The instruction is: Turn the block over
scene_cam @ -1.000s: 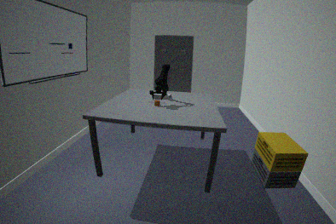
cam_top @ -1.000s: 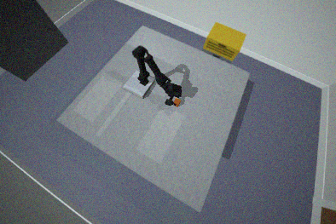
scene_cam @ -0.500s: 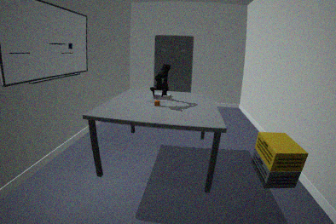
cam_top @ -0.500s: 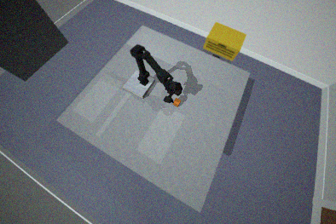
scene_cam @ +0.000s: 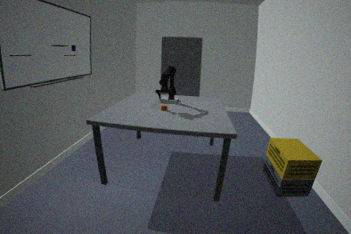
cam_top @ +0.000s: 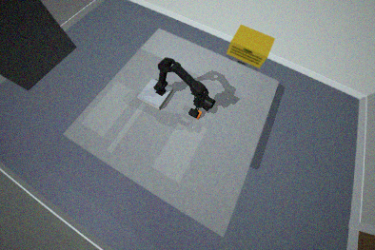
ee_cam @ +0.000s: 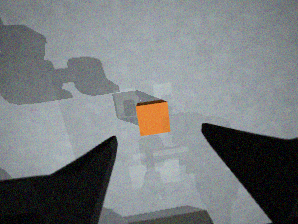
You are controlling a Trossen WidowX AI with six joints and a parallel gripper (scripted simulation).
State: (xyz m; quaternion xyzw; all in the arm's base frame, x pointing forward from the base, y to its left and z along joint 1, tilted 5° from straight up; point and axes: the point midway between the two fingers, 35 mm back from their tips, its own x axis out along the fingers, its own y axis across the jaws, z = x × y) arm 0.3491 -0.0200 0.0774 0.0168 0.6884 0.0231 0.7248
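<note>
My gripper tip is now 90 mm above the small orange block and 10 mm past it.
</note>
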